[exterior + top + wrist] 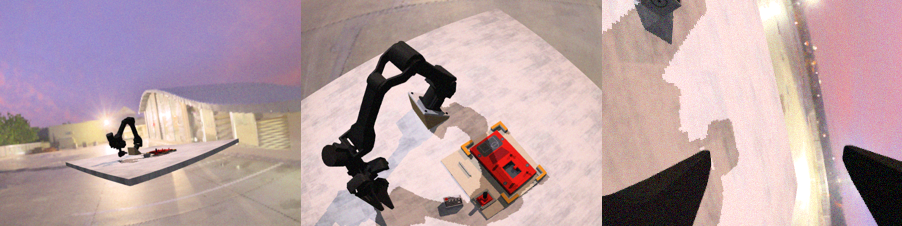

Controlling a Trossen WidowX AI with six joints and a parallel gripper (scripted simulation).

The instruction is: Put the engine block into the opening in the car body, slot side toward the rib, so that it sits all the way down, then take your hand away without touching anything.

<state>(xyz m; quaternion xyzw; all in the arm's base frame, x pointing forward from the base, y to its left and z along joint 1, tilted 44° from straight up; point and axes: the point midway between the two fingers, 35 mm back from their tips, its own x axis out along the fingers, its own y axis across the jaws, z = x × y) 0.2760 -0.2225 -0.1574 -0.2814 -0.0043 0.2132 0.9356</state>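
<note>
The grey engine block lies 170 mm to the left of my gripper tip, 90 mm below it and 30 mm ahead of it.
</note>
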